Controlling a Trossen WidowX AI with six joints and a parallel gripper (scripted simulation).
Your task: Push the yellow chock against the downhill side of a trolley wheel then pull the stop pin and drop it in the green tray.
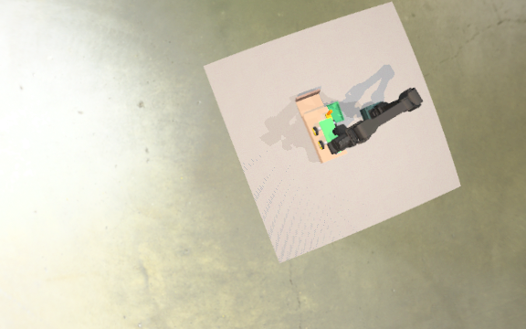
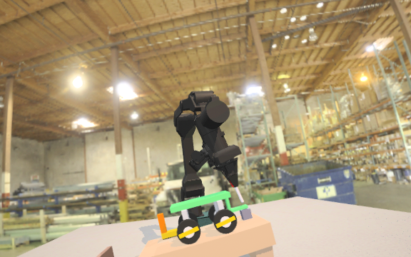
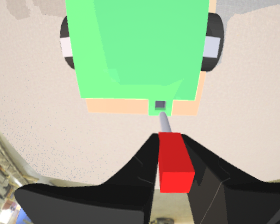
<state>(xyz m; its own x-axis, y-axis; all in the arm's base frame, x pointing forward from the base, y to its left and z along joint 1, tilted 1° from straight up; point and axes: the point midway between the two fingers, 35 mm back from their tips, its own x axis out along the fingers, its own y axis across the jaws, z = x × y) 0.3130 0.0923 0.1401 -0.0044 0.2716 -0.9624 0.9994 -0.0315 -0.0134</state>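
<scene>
The green tray is 20 cm to the right of my gripper tip, 18 cm below it and 11 cm behind it. From my gripper tip the other things lie so: peach ramp 12 cm below, 10 cm to the right, 2 cm ahead; stop pin right at my gripper tip.
</scene>
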